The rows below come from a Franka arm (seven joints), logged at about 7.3 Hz.
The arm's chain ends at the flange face. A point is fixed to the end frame.
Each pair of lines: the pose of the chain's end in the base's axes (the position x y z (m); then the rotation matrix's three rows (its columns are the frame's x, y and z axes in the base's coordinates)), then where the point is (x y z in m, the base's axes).
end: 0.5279 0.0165 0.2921; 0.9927 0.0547 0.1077; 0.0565 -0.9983 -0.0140; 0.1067 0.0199 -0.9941
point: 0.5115 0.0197 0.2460
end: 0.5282 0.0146 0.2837; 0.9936 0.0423 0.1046; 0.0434 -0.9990 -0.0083; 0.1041 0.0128 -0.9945
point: 0.5117 0.0183 0.2377
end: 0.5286 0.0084 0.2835; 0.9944 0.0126 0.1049; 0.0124 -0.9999 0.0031; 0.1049 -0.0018 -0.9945
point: 0.5123 0.0133 0.2375
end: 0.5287 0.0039 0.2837; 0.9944 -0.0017 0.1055; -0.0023 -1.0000 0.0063; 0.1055 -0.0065 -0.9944
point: 0.5125 0.0092 0.2378
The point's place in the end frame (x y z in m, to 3 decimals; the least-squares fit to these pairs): -0.021 -0.005 0.044
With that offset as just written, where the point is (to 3 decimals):
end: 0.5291 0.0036 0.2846; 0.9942 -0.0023 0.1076; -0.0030 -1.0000 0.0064; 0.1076 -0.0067 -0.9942
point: 0.513 0.009 0.239
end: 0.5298 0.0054 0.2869; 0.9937 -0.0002 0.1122; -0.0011 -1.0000 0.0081; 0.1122 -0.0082 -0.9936
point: 0.514 0.011 0.241
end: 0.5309 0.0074 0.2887; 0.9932 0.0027 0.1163; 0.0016 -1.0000 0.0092; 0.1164 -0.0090 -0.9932
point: 0.515 0.013 0.243
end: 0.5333 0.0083 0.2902; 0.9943 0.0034 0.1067; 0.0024 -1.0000 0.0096; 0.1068 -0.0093 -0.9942
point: 0.517 0.014 0.244
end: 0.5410 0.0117 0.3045; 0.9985 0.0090 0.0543; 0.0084 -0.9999 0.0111; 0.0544 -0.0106 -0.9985
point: 0.522 0.017 0.259
